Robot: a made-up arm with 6 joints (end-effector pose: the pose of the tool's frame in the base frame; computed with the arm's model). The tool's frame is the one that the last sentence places.
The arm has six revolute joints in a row. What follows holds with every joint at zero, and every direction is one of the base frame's.
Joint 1 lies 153 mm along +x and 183 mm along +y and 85 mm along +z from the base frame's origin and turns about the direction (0.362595, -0.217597, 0.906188), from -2.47 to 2.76 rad.
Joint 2 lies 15 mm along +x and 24 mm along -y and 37 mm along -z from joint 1 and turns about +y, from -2.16 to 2.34 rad.
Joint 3 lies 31 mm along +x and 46 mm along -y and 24 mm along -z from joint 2 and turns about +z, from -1.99 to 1.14 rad.
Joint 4 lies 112 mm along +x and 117 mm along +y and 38 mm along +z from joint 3 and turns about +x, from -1.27 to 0.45 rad.
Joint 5 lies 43 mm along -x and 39 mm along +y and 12 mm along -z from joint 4 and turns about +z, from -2.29 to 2.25 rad.
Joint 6 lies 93 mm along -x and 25 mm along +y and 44 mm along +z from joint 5 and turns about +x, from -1.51 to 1.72 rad.
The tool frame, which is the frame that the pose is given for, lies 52 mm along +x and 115 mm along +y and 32 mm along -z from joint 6; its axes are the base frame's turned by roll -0.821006, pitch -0.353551 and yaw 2.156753 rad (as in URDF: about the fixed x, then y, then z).
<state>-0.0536 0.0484 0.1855 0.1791 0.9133 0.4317</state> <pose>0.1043 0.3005 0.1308 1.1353 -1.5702 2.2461</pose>
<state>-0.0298 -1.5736 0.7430 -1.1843 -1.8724 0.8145</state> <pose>0.1621 0.4111 0.0775 1.6591 1.6881 0.3462</pose>
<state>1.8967 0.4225 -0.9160 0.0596 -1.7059 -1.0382</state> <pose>0.1257 0.4934 0.0709 -0.1932 0.2132 1.4982</pose>
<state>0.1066 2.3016 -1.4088 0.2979 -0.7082 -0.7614</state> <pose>-0.0291 0.0543 -0.1790 -0.2481 2.2271 0.5316</pose>
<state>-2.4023 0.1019 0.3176 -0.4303 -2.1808 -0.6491</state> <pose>0.0317 0.0102 0.0365 -0.9807 1.6719 -1.7055</pose>
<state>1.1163 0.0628 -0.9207 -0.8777 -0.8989 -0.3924</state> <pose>0.3504 0.4288 0.0099 -0.9518 -0.1738 1.3588</pose>
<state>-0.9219 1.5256 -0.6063 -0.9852 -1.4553 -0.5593</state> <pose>-0.0226 0.1333 -0.1476 -0.0863 2.3896 0.5591</pose>
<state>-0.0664 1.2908 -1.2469 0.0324 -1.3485 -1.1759</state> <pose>0.1622 0.0773 -0.2180 -0.1620 1.9158 -0.3007</pose>
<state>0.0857 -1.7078 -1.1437 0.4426 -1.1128 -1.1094</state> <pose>0.1498 0.1196 0.3354 0.0371 -1.5575 0.0713</pose>
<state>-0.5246 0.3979 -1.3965 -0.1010 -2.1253 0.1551</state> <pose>0.1996 -0.1463 0.0498 -1.5845 0.9313 -1.5146</pose>
